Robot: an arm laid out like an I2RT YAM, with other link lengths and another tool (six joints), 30 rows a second.
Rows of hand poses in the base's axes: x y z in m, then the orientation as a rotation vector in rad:
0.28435 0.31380 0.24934 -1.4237 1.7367 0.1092
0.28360 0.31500 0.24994 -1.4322 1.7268 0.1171
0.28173 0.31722 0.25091 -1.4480 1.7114 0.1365
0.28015 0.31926 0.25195 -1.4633 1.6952 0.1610
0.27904 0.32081 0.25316 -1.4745 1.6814 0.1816
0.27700 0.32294 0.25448 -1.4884 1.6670 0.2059
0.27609 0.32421 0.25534 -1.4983 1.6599 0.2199
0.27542 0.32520 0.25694 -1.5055 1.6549 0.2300
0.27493 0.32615 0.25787 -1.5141 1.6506 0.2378
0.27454 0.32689 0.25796 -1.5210 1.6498 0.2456
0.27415 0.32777 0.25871 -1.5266 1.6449 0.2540
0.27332 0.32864 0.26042 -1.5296 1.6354 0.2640
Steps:
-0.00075 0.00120 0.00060 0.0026 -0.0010 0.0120
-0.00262 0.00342 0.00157 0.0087 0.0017 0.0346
-0.00420 0.00546 0.00261 0.0180 0.0064 0.0590
-0.00531 0.00701 0.00382 0.0267 0.0099 0.0788
-0.00735 0.00914 0.00514 0.0358 0.0158 0.1016
-0.00826 0.01041 0.00600 0.0394 0.0208 0.1153
-0.00893 0.01140 0.00760 0.0418 0.0245 0.1252
-0.00942 0.01235 0.00853 0.0419 0.0280 0.1347
-0.00981 0.01309 0.00862 0.0418 0.0335 0.1416
-0.01020 0.01397 0.00937 0.0442 0.0360 0.1499
-0.01103 0.01484 0.01108 0.0507 0.0353 0.1594

